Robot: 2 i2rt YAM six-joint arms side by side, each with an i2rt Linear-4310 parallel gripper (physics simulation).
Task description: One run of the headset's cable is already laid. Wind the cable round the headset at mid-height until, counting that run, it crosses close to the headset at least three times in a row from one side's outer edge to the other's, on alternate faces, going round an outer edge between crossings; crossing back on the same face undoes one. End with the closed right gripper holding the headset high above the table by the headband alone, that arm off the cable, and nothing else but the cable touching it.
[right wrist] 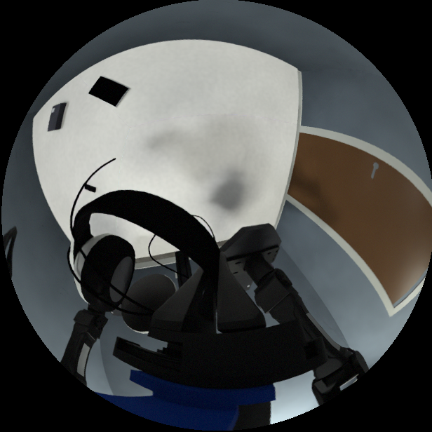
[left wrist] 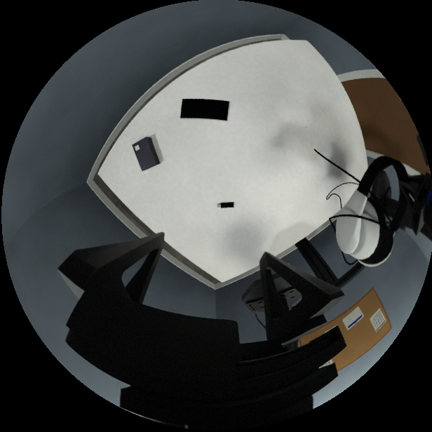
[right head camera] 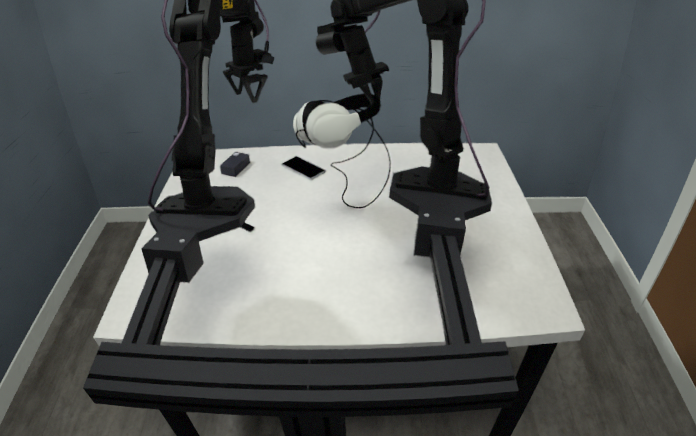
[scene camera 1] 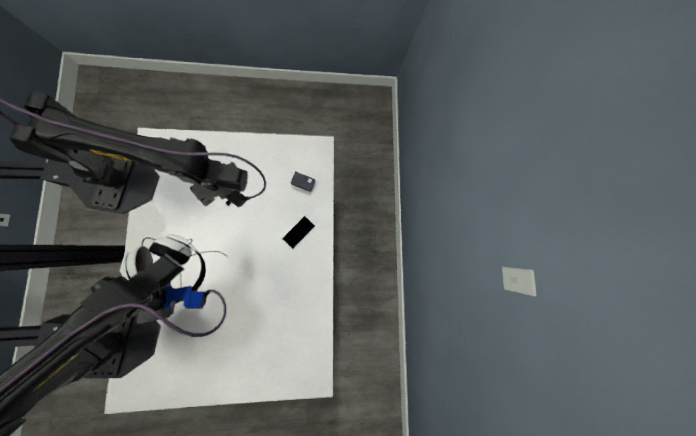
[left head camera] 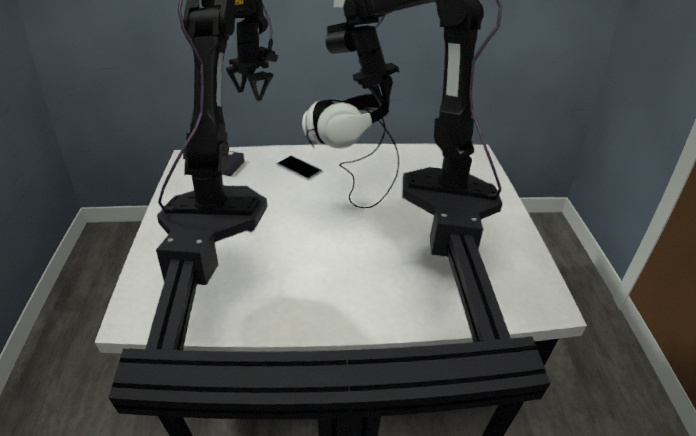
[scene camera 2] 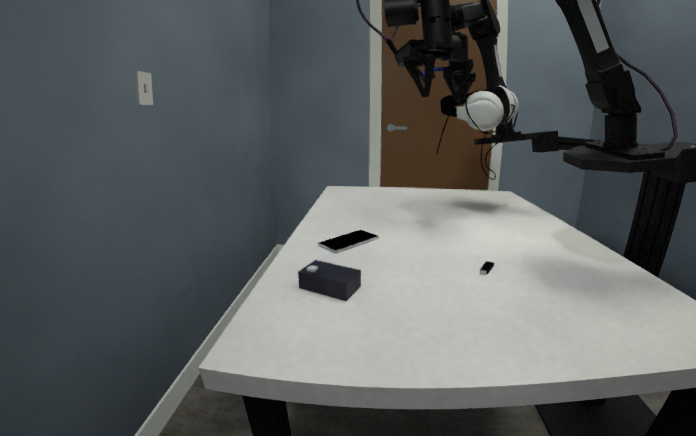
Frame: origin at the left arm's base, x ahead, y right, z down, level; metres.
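Seen in the pictures: left gripper, fingertip midpoint: [right head camera: 246, 98] [left head camera: 249, 96] [scene camera 2: 441, 98]; right gripper, fingertip midpoint: [right head camera: 377, 107] [scene camera 1: 171, 302] [left head camera: 385, 108]; left arm's base, link origin: [right head camera: 200, 206] [scene camera 1: 115, 179] [left head camera: 211, 206] [scene camera 2: 620, 151]; right arm's base, link origin: [right head camera: 441, 187] [scene camera 1: 113, 341] [left head camera: 452, 187] [scene camera 2: 505, 135].
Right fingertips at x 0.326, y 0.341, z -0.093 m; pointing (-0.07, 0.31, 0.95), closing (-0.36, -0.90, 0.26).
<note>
Pixels of each thing's middle, then the offset from my right fingertips to it. "pt": a spot on its surface instead. Level surfaces: height alone.
- black-and-white headset, body centre: [left head camera: 347, 116] [right head camera: 338, 116] [scene camera 2: 476, 105] [scene camera 1: 168, 269] dz +0.009, dx -0.039, dy -0.090 m
- table, surface height: dz +0.368 m
- thin black cable, surface spot: [right head camera: 389, 159] [left head camera: 398, 159] pt dz +0.088, dx -0.095, dy +0.040 m
- black phone, body centre: [scene camera 2: 349, 240] [left head camera: 299, 167] [right head camera: 303, 167] [scene camera 1: 298, 232] dz +0.364, dx +0.277, dy -0.282 m
- dark box, body centre: [scene camera 2: 329, 278] [left head camera: 229, 162] [right head camera: 235, 163] [scene camera 1: 303, 181] dz +0.348, dx +0.253, dy -0.521 m
- small black stick, body centre: [scene camera 2: 486, 268] [right head camera: 244, 225] dz +0.364, dx -0.056, dy -0.378 m
The black-and-white headset [left head camera: 343, 124] [right head camera: 328, 124] [scene camera 2: 482, 110] [left wrist: 350, 237] hangs high above the table [left head camera: 328, 246] [scene camera 2: 410, 333]. My right gripper [left head camera: 382, 101] [right wrist: 216, 256] is shut on its black headband [right wrist: 145, 202]. The thin black cable [left head camera: 398, 159] [right head camera: 389, 159] hangs in a loop below the headband. In the right wrist view it passes around the ear cups, and in the left wrist view one run crosses a white cup. A free length sticks out past the headband. The full number of crossings cannot be told. My left gripper [left head camera: 250, 95] [right head camera: 246, 97] [left wrist: 215, 248] is open and empty, apart from headset and cable.
A black phone [left head camera: 299, 167] [scene camera 1: 298, 232] [scene camera 2: 349, 240] lies near the table's back edge. A dark box [right head camera: 235, 164] [scene camera 1: 303, 181] [scene camera 2: 329, 279] lies beside it. A small black stick [right head camera: 248, 226] [scene camera 2: 486, 268] [left wrist: 226, 205] lies near the left arm's base.
</note>
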